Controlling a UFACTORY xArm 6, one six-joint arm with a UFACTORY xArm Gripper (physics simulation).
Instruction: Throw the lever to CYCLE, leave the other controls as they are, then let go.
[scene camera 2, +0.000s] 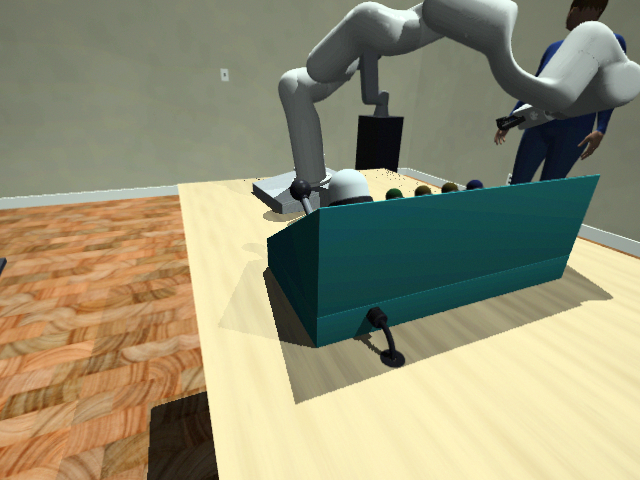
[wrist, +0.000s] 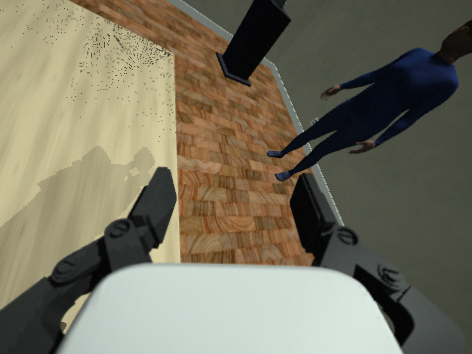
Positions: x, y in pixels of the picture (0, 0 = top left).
Scene:
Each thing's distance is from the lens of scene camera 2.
teal control box (scene camera 2: 358, 266): 41 cm

